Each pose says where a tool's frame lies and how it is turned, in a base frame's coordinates. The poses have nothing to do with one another.
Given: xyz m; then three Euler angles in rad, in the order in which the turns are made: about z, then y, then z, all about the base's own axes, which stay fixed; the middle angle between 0 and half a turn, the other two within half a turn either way.
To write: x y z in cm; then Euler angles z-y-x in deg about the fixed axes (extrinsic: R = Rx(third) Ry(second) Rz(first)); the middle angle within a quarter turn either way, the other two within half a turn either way. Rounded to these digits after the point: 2 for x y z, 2 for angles.
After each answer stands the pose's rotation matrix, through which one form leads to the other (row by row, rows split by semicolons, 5 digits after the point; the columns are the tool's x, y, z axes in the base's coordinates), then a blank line. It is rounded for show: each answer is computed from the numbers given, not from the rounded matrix.
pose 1, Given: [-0.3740 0.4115 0.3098 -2.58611 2.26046 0.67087]
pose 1, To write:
[-37.40 41.15 30.98 -19.45 37.18 -142.99]
0.75129 0.26537 0.60427; -0.07699 -0.87411 0.47959; 0.65547 -0.40683 -0.63628

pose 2, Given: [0.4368 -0.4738 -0.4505 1.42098 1.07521 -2.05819]
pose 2, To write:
[43.68 -47.38 -45.05 -22.73 -24.33 58.54]
0.84042 0.35209 -0.41198; -0.52579 0.34557 -0.77726; -0.13130 0.86984 0.47555

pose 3, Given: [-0.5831 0.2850 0.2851 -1.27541 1.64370 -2.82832]
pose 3, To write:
[-58.31 28.50 28.51 -150.40 -71.59 103.33]
-0.27465 0.15601 -0.94880; 0.91666 -0.25547 -0.30736; -0.29034 -0.95415 -0.07284

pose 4, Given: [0.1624 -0.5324 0.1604 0.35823 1.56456 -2.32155]
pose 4, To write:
[16.24 -53.24 16.04 -69.81 -43.01 89.51]
0.25238 0.68625 -0.68218; -0.24346 -0.63729 -0.73116; -0.93650 0.35061 0.00624

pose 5, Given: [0.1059 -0.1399 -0.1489 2.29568 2.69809 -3.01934]
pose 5, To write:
[10.59 -13.99 -14.89 123.79 -25.21 176.68]
-0.50314 -0.75197 -0.42590; -0.81602 0.57564 -0.05233; 0.28452 0.32122 -0.90325

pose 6, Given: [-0.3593 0.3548 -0.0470 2.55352 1.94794 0.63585]
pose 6, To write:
[-35.93 35.48 -4.70 -97.18 48.42 -123.70]
-0.08293 0.65847 0.74802; 0.62830 -0.54808 0.55213; 0.77354 0.51577 -0.36827

